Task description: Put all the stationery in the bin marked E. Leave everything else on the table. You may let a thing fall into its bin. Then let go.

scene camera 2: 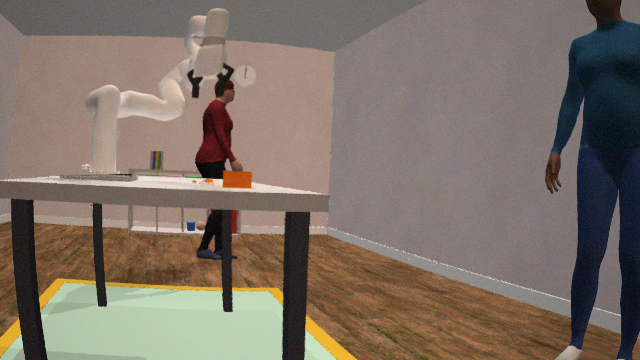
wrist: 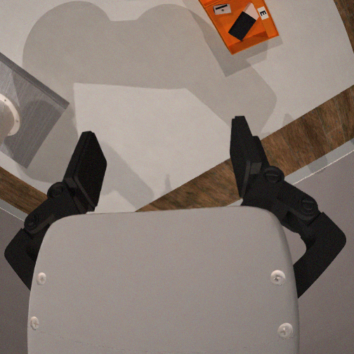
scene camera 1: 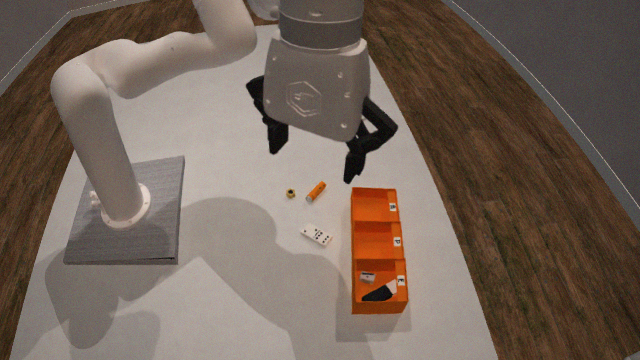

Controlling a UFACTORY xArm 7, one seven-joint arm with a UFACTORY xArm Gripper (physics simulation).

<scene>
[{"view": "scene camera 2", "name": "my gripper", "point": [207,96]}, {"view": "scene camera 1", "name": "my gripper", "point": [314,160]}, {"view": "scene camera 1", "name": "orange three-part bin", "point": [376,235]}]
</scene>
